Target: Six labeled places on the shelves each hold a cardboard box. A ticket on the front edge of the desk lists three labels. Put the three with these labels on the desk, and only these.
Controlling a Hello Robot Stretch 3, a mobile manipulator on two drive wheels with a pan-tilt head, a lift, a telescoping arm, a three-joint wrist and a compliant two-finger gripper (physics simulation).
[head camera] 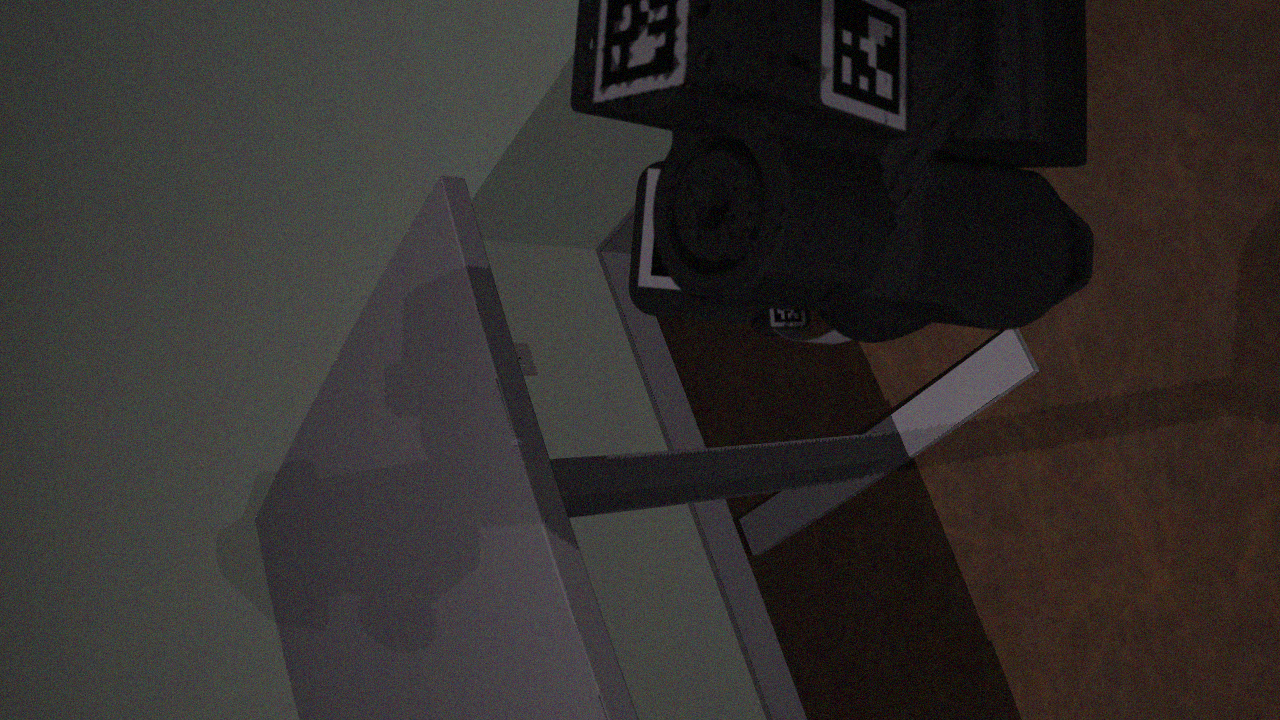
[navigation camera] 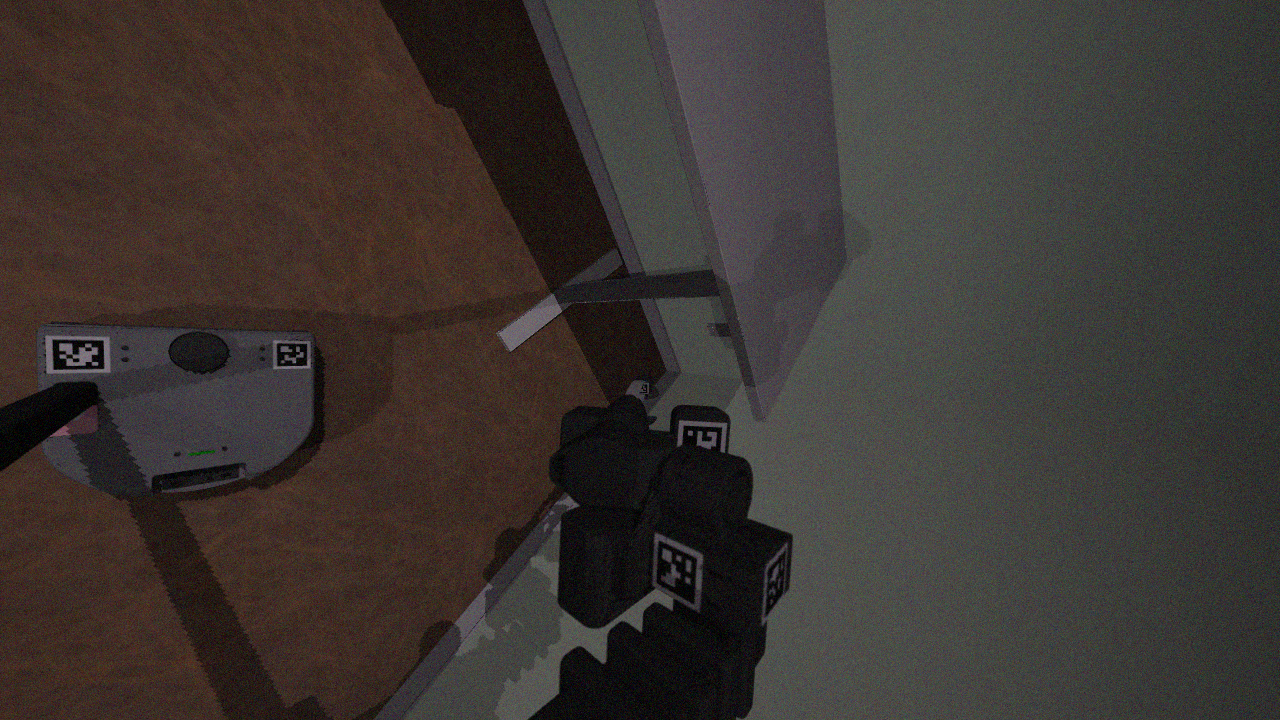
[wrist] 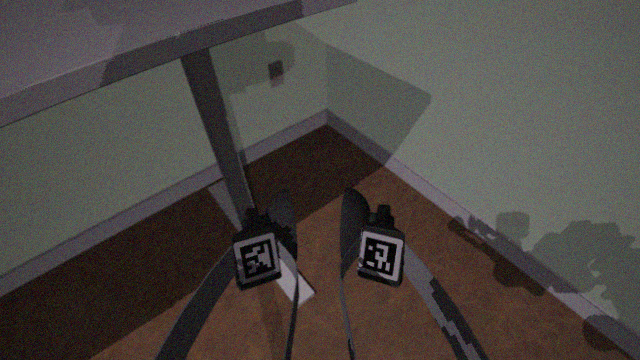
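Pixels of known places: gripper, between the fingertips: [navigation camera: 644,402] [wrist: 318,213]; robot's base, origin of its link: [navigation camera: 201,349].
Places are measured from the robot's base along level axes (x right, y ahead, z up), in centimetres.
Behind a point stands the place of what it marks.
Note:
The desk [head camera: 510,626] {x 61.2, y 25.0, z 95.0 cm} [navigation camera: 751,116] {x 61.8, y 45.0, z 95.0 cm} [wrist: 50,40] {x 63.5, y 26.2, z 95.0 cm} has a pale grey top, with the robot's shadow on it. No box stands on the part of the top that shows. Part of its front edge shows, and no ticket can be made out there. The shelves and cardboard boxes do not show in these views. My gripper [wrist: 318,213] {x 41.0, y -2.5, z 91.3 cm} is partly open with nothing between its fingers. It is beside the desk's end, pointing down toward the floor near the room corner. In the head view the dark wrist hides most of it.
The desk leg [head camera: 716,474] {x 94.3, y 23.1, z 43.0 cm} [navigation camera: 662,285] {x 94.1, y 23.6, z 53.0 cm} [wrist: 215,110] {x 95.2, y 21.9, z 63.1 cm} stands on a pale foot [head camera: 966,389] [navigation camera: 535,322] [wrist: 295,287] that sticks out over the brown floor. Green walls meet in a corner past the desk's end. The robot's base [navigation camera: 196,402] {x -0.5, y -9.2, z 16.0 cm} is at the left in the navigation view.

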